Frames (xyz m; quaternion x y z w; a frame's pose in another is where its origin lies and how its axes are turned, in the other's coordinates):
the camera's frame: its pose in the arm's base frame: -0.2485 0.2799 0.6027 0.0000 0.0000 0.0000 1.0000
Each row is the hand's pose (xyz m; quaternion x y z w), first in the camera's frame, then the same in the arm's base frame.
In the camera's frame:
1: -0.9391 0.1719 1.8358 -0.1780 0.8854 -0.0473 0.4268
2: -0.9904 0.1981 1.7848 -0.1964 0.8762 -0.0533 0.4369
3: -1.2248 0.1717 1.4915 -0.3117 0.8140 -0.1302 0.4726
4: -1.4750 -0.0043 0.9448 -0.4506 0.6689 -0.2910 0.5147
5: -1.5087 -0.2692 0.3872 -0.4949 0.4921 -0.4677 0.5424
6: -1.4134 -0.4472 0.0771 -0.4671 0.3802 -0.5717 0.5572
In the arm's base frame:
1: -1.1876 0.4518 2.4385 -0.1780 0.8854 -0.0473 0.4268
2: -1.2389 0.4780 2.3875 -0.1964 0.8762 -0.0533 0.4369
3: -1.4733 0.4516 2.0942 -0.3117 0.8140 -0.1302 0.4726
4: -1.7235 0.2756 1.5475 -0.4506 0.6689 -0.2910 0.5147
5: -1.7572 0.0107 0.9899 -0.4949 0.4921 -0.4677 0.5424
6: -1.6619 -0.1673 0.6798 -0.4671 0.3802 -0.5717 0.5572

